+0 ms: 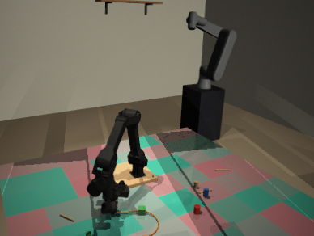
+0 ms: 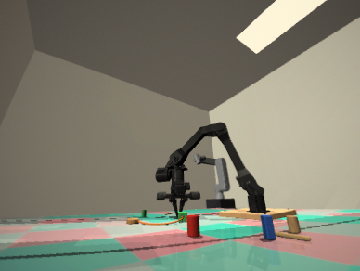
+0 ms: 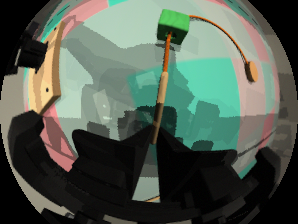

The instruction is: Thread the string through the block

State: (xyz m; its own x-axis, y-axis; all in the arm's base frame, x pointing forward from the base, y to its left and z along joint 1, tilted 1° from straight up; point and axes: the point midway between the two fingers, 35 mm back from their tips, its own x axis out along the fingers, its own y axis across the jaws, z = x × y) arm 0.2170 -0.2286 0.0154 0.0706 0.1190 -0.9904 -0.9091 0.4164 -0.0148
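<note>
Right now the thin wooden stick is 20 mm ahead of my gripper tip, 40 mm to the left of it and 10 mm above it. Also, from my gripper tip: green cylinder (100 mm ahead, 140 mm to the right, 10 mm above); then green block (50 mm ahead, 110 mm to the left, 10 mm above); then round wooden button (210 mm ahead, 50 mm to the left, 10 mm above).
</note>
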